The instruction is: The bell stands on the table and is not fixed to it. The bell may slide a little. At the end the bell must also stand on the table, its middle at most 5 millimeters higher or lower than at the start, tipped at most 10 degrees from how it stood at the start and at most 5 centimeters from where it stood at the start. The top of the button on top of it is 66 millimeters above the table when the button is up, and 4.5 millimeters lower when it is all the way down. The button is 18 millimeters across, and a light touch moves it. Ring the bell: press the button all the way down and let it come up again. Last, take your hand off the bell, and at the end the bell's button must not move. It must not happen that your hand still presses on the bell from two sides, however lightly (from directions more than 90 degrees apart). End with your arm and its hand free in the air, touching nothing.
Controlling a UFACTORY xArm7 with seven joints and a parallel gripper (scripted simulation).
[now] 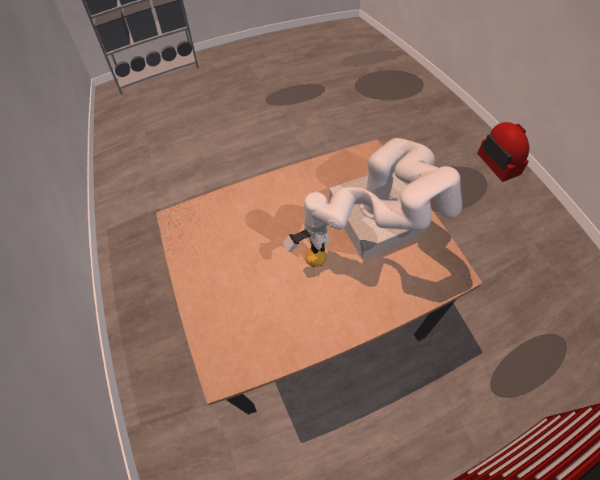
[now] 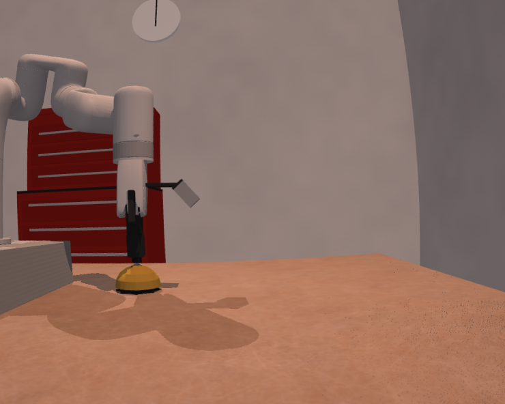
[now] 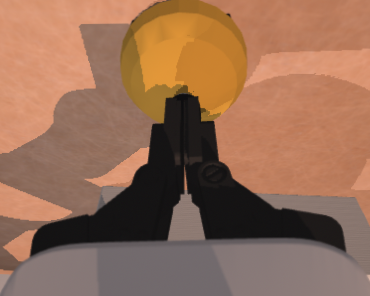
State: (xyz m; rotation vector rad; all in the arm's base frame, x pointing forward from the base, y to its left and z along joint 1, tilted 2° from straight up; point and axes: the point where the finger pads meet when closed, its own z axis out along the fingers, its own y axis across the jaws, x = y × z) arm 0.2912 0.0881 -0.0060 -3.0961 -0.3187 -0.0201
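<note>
Right now the small button is 30 mm below my hand. The rest, counted from my hand: yellow bell 40 mm below.
</note>
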